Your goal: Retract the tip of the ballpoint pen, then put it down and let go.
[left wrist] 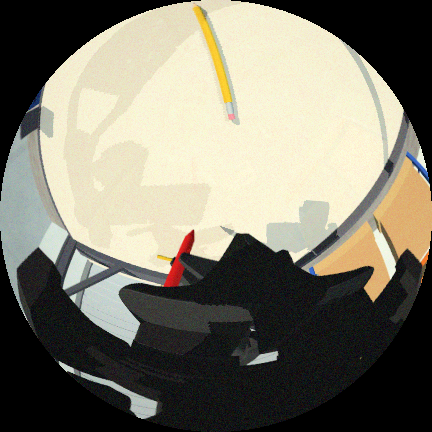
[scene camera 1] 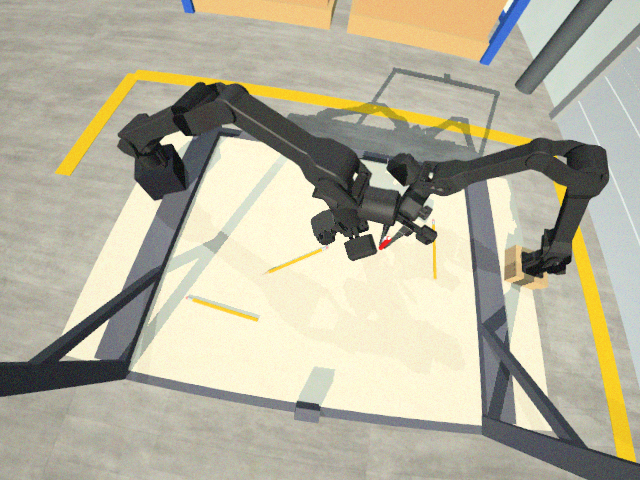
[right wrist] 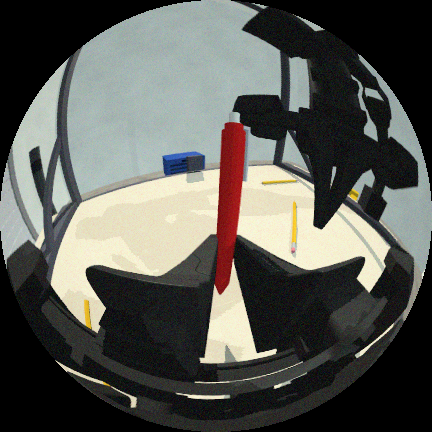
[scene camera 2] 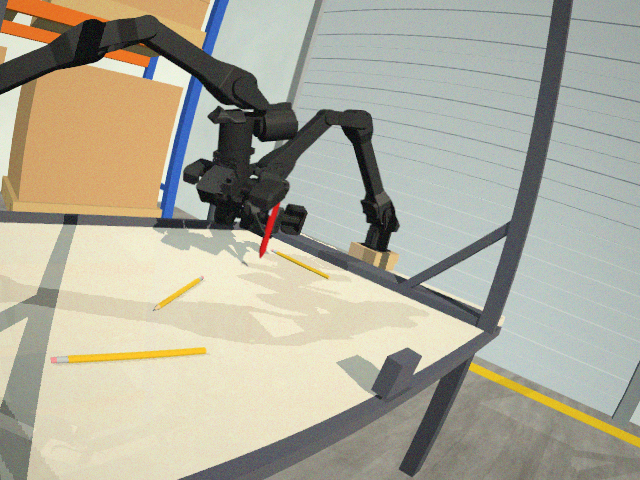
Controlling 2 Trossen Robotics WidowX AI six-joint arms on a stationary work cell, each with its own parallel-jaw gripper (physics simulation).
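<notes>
A red ballpoint pen is held above the table, tilted steeply, with its cone end down. In the right wrist view its pale button is at the top and its clip is on the right side. Whether the writing point is out is too small to tell. My right gripper is shut on the pen's lower part. My left gripper is shut and empty. In the right wrist view its fingertips are right of the pen, apart from it, and its dark side part is close behind the button.
Yellow pencils lie on the pale table. The two arms are close together above its far part. A dark frame edges the table, with a small block at the near edge.
</notes>
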